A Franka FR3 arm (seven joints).
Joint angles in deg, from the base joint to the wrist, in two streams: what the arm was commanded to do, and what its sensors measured. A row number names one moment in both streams.
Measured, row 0:
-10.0 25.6 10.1 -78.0 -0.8 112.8 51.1
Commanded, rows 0 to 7:
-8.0 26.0 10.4 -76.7 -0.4 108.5 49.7
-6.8 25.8 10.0 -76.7 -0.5 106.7 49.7
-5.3 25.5 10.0 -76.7 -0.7 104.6 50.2
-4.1 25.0 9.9 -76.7 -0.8 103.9 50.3
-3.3 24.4 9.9 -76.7 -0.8 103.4 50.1
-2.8 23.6 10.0 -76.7 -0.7 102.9 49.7
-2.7 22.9 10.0 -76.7 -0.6 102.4 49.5
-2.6 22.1 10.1 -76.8 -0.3 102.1 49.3
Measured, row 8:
-2.9 24.7 10.3 -76.9 -0.9 104.3 51.0
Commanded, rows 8 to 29:
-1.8 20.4 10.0 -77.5 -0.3 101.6 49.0
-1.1 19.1 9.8 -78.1 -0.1 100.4 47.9
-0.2 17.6 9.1 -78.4 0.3 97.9 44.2
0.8 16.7 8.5 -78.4 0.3 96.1 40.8
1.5 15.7 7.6 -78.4 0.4 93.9 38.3
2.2 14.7 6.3 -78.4 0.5 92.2 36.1
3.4 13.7 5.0 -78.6 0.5 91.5 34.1
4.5 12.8 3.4 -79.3 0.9 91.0 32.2
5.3 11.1 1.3 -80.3 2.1 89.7 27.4
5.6 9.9 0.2 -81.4 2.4 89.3 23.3
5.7 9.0 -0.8 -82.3 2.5 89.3 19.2
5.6 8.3 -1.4 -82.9 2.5 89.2 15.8
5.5 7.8 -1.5 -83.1 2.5 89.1 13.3
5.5 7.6 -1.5 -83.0 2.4 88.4 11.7
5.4 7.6 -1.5 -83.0 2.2 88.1 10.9
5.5 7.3 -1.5 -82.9 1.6 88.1 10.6
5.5 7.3 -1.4 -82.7 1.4 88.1 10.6
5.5 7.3 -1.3 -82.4 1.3 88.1 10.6
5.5 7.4 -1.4 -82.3 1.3 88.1 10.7
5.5 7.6 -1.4 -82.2 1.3 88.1 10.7
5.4 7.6 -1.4 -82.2 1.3 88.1 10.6
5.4 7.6 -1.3 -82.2 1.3 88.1 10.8
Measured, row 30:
5.5 8.6 -1.2 -80.9 0.8 88.1 12.3
